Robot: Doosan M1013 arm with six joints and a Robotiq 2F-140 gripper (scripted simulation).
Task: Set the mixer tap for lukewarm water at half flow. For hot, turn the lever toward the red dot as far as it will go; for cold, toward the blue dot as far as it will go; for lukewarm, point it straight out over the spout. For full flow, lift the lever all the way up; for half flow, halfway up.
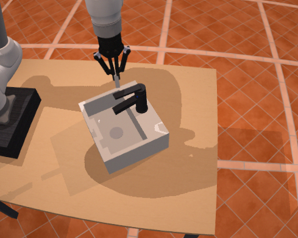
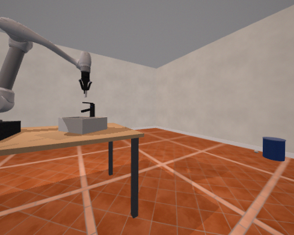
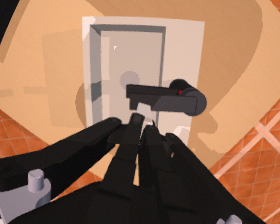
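My hand is 3 cm short of the lever, 1 cm to the right of it and 9 cm above it. The rest, counted from my hand: black mixer tap (6 cm ahead, 2 cm to the left, 13 cm below); then grey sink basin (3 cm behind, 1 cm to the right, 32 cm below).
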